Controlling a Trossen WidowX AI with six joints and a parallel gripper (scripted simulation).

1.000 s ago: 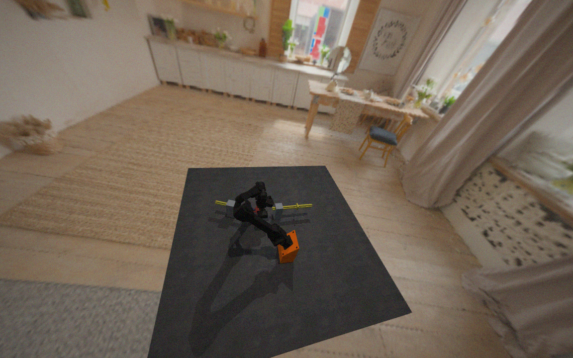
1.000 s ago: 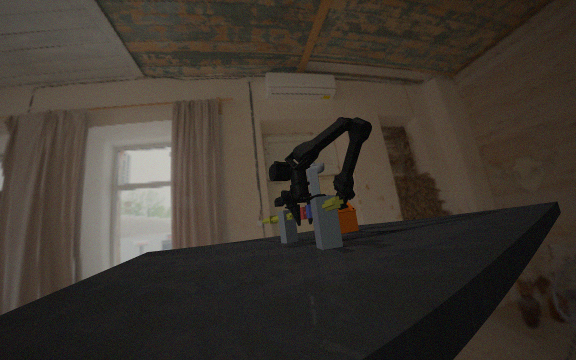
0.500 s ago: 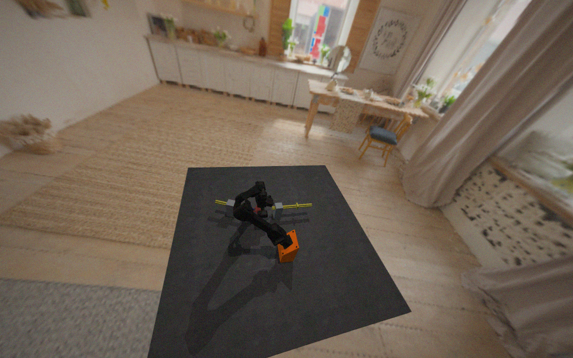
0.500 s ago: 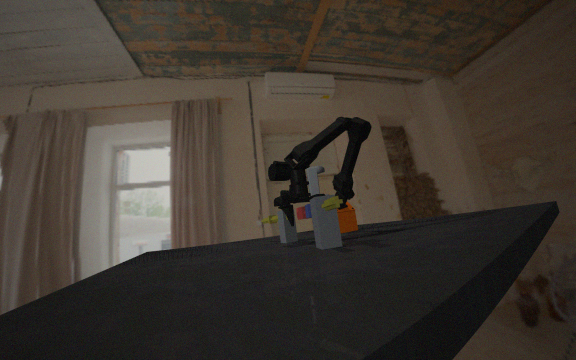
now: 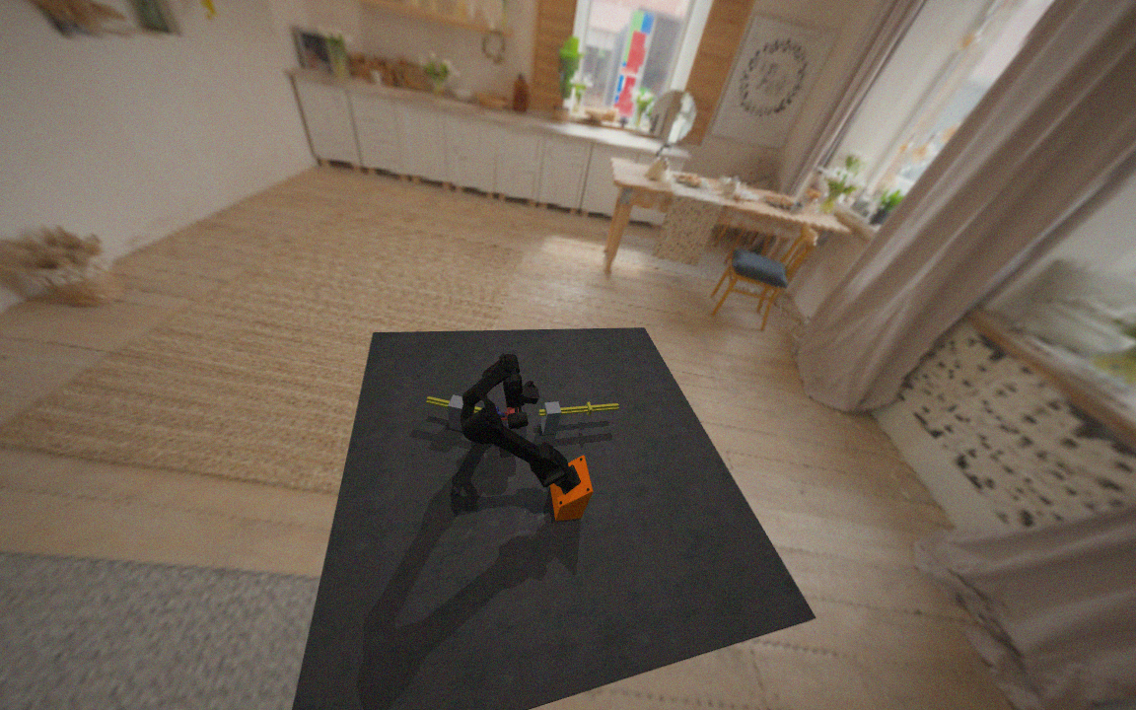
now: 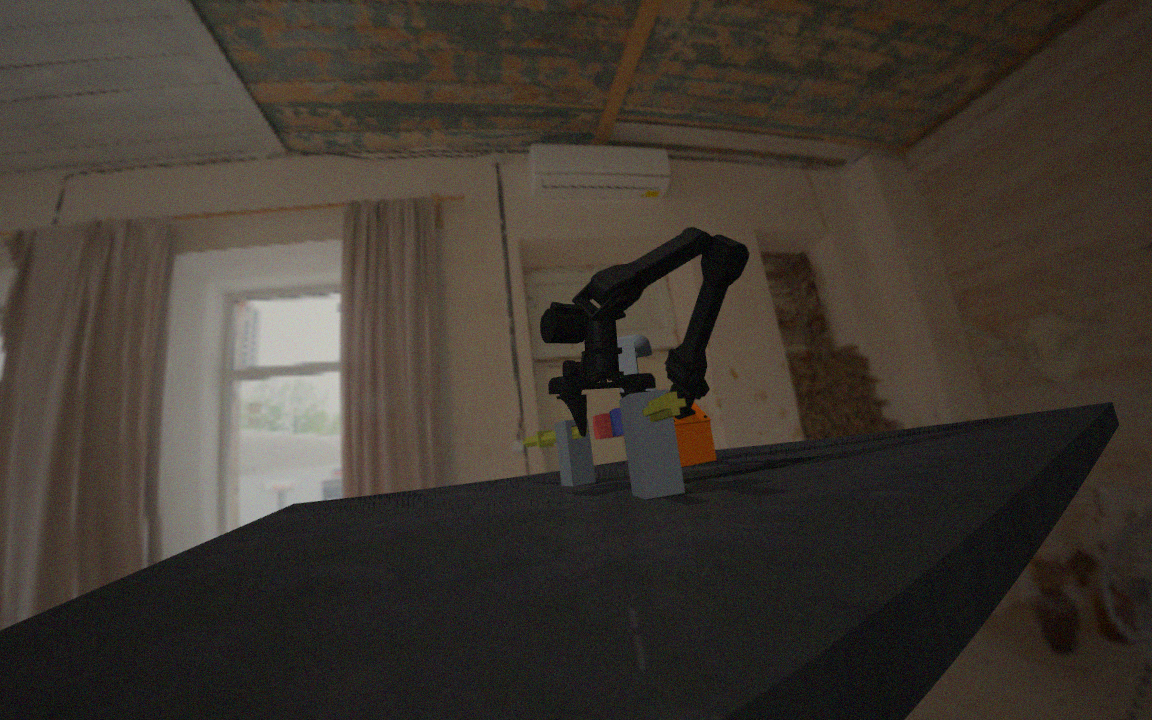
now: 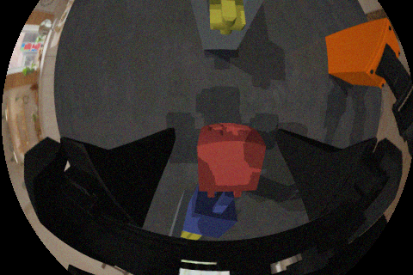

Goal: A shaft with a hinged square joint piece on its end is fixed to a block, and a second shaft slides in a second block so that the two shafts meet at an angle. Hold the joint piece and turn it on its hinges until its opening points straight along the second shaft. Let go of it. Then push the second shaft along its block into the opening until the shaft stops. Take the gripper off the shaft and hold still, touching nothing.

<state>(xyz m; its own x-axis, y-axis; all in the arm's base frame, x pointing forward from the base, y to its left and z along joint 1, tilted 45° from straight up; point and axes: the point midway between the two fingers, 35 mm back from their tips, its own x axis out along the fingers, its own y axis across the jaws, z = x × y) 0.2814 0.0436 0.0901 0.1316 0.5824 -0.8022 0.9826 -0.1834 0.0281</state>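
My gripper tip is now 20 mm to the right of the red square joint piece and 10 mm below it.
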